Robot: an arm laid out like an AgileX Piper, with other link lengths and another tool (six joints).
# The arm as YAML. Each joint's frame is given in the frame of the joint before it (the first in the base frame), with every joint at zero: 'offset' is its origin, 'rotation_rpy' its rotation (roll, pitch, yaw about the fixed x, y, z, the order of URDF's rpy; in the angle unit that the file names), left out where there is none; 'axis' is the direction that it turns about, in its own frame. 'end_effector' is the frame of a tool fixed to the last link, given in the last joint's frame.
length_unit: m
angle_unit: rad
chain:
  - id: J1
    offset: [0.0, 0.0, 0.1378]
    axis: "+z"
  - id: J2
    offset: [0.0, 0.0, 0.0]
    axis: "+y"
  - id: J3
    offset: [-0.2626, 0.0, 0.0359]
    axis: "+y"
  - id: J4
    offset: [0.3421, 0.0, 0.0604]
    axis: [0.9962, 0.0, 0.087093]
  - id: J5
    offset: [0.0, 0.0, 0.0]
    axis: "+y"
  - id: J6
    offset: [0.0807, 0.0, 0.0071]
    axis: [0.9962, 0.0, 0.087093]
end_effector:
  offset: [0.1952, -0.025, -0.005]
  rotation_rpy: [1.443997, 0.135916, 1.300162]
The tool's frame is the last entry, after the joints.
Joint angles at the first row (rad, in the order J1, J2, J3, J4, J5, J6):
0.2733, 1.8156, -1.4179, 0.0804, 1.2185, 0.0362
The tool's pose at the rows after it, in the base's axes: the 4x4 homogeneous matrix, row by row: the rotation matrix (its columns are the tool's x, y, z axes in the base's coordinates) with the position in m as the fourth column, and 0 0 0 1 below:
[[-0.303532 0.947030 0.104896 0.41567], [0.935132 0.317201 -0.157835 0.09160], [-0.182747 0.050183 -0.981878 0.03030], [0 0 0 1]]
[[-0.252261 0.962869 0.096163 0.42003], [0.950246 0.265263 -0.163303 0.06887], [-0.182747 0.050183 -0.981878 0.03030], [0 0 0 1]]
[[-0.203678 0.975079 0.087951 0.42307], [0.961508 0.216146 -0.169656 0.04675], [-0.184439 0.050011 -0.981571 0.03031], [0 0 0 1]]
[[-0.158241 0.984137 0.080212 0.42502], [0.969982 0.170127 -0.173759 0.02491], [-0.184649 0.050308 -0.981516 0.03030], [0 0 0 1]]
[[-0.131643 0.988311 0.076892 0.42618], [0.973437 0.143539 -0.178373 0.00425], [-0.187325 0.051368 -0.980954 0.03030], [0 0 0 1]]
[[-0.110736 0.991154 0.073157 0.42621], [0.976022 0.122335 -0.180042 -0.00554], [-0.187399 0.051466 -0.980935 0.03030], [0 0 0 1]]
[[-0.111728 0.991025 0.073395 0.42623], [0.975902 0.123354 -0.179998 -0.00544], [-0.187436 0.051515 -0.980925 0.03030], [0 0 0 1]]
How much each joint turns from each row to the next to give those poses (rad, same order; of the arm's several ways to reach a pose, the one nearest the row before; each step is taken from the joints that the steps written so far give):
-0.0500, 0.0000, 0.0000, 0.0000, 0.0000, 0.0001
-0.0543, 0.0000, 0.0000, 0.0000, 0.0000, -0.0001
-0.0514, 0.0000, 0.0000, -0.0018, 0.0000, 0.0000
-0.0512, 0.0000, 0.0000, 0.0000, 0.0000, -0.0043
-0.0464, -0.0001, 0.0000, -0.0019, 0.0000, -0.0188
-0.0229, 0.0001, 0.0000, 0.0000, 0.0000, -0.0014
0.0003, 0.0000, 0.0000, 0.0000, 0.0000, -0.0008

